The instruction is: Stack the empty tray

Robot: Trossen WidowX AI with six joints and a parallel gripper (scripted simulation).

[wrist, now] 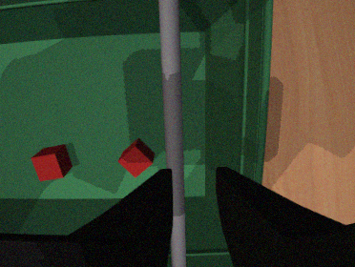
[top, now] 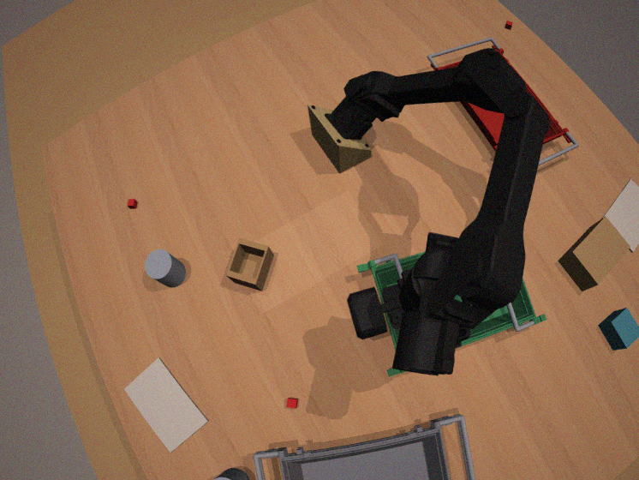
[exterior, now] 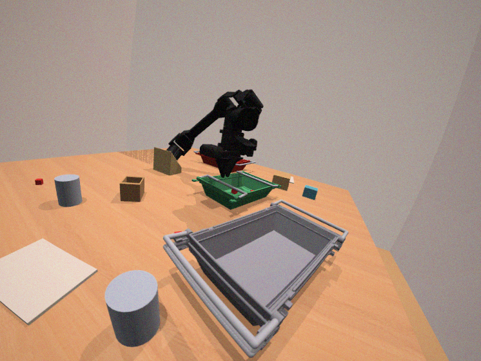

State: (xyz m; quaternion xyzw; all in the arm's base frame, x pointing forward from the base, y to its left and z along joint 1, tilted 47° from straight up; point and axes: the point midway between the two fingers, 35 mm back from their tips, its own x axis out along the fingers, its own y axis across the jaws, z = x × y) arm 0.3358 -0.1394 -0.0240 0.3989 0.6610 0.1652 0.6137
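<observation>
My gripper tip is now 220 mm past the red tray, 450 mm to the right of it and 40 mm above it. The rest, counted from my gripper tip: box: 220 mm behind, 170 mm to the right, 70 mm below; then tan block: 140 mm ahead, 380 mm to the left, 60 mm below; then teal cube: 290 mm ahead, 330 mm to the left, 60 mm below.
</observation>
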